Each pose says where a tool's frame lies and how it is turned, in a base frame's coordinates. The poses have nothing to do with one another.
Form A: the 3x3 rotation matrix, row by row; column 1 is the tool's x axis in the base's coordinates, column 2 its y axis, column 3 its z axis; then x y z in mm. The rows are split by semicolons.
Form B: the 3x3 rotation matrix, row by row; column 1 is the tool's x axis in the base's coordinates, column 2 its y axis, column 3 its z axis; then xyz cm. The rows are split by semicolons. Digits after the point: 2 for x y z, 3 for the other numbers.
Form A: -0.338, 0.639, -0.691; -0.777, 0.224, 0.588; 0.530, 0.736, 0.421; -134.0, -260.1, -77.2
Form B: -0.338, 0.639, -0.691; -0.777, 0.224, 0.588; 0.530, 0.736, 0.421; -13.40, -26.01, -7.72
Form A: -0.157, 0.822, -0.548; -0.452, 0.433, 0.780; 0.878, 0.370, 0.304; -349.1, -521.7, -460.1
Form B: -0.157, 0.822, -0.548; -0.452, 0.433, 0.780; 0.878, 0.370, 0.304; -34.91, -52.17, -46.01
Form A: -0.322, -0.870, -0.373; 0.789, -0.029, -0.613; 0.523, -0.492, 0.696; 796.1, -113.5, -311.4
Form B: -0.322, -0.870, -0.373; 0.789, -0.029, -0.613; 0.523, -0.492, 0.696; 79.61, -11.35, -31.14
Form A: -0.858, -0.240, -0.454; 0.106, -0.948, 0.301; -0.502, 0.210, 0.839; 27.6, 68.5, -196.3
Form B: -0.858, -0.240, -0.454; 0.106, -0.948, 0.301; -0.502, 0.210, 0.839; 2.76, 6.85, -19.63
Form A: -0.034, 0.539, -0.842; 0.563, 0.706, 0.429; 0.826, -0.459, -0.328; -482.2, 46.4, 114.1
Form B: -0.034, 0.539, -0.842; 0.563, 0.706, 0.429; 0.826, -0.459, -0.328; -48.22, 4.64, 11.41
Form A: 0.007, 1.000, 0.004; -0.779, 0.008, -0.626; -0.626, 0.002, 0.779; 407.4, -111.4, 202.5
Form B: 0.007, 1.000, 0.004; -0.779, 0.008, -0.626; -0.626, 0.002, 0.779; 40.74, -11.14, 20.25
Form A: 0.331, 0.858, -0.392; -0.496, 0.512, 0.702; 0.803, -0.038, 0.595; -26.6, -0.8, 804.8
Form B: 0.331, 0.858, -0.392; -0.496, 0.512, 0.702; 0.803, -0.038, 0.595; -2.66, -0.08, 80.48
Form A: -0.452, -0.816, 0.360; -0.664, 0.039, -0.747; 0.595, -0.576, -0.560; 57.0, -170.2, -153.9
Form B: -0.452, -0.816, 0.360; -0.664, 0.039, -0.747; 0.595, -0.576, -0.560; 5.70, -17.02, -15.39
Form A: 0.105, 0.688, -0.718; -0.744, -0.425, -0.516; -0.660, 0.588, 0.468; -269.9, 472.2, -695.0
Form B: 0.105, 0.688, -0.718; -0.744, -0.425, -0.516; -0.660, 0.588, 0.468; -26.99, 47.22, -69.50
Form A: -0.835, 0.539, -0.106; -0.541, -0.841, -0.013; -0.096, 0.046, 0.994; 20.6, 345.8, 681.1
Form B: -0.835, 0.539, -0.106; -0.541, -0.841, -0.013; -0.096, 0.046, 0.994; 2.06, 34.58, 68.11
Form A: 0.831, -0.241, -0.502; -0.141, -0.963, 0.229; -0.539, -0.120, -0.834; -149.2, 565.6, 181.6
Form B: 0.831, -0.241, -0.502; -0.141, -0.963, 0.229; -0.539, -0.120, -0.834; -14.92, 56.56, 18.16
